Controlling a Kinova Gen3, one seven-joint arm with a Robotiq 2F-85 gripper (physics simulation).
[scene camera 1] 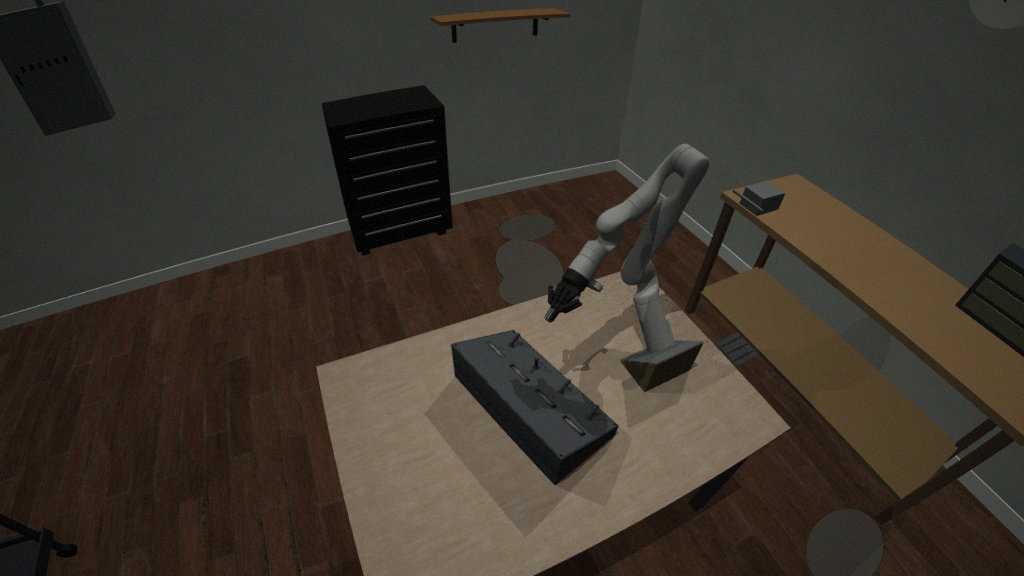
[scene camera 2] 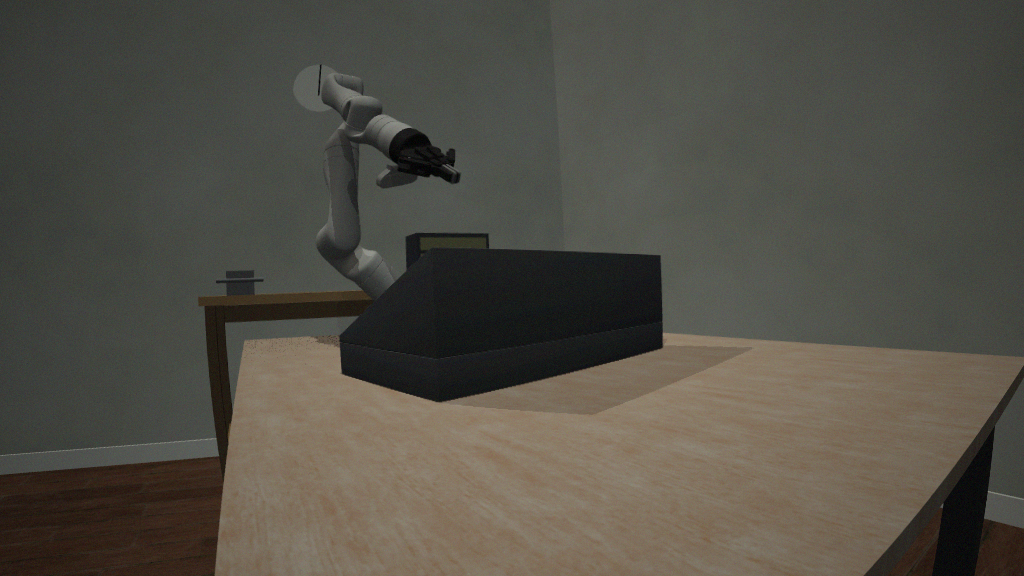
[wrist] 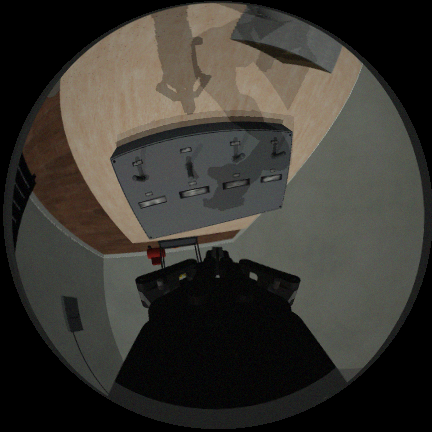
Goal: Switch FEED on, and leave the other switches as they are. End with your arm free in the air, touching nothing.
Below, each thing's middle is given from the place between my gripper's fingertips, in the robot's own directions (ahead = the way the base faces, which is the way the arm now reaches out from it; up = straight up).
Now: the dark grey switch box (scene camera 2: pixel 460 321) 60 mm ahead of my hand, 80 mm to the left of it and 230 mm below it.
